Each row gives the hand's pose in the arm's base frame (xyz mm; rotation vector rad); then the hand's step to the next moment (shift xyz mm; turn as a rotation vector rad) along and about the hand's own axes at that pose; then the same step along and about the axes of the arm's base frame.
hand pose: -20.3 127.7 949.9 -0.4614 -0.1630 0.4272
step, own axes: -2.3 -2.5 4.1 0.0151 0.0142 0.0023
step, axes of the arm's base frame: -2.2 -1.4 4.7 0.0079 0.0190 -0.0037
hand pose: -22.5 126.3 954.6 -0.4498 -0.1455 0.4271
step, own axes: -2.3 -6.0 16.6 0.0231 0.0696 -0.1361
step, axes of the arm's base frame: -3.7 0.6 17.4 0.0264 0.0135 -0.1517
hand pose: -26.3 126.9 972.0 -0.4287 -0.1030 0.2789
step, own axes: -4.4 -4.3 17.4 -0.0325 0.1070 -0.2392
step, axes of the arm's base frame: -5.9 1.9 17.4 -0.0198 -0.0106 -0.2631
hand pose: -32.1 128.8 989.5 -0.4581 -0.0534 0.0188
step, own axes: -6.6 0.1 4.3 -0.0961 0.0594 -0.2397
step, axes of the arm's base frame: -6.8 1.8 3.5 -0.0829 -0.0555 -0.2455
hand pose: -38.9 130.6 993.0 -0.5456 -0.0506 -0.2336
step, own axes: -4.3 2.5 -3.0 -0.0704 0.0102 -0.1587
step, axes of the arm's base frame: -3.6 1.4 -4.3 -0.0683 -0.0595 -0.1485
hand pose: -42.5 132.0 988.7 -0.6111 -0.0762 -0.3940
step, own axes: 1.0 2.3 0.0 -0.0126 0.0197 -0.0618
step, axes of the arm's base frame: 1.8 1.4 -1.1 -0.0069 -0.0164 -0.0636
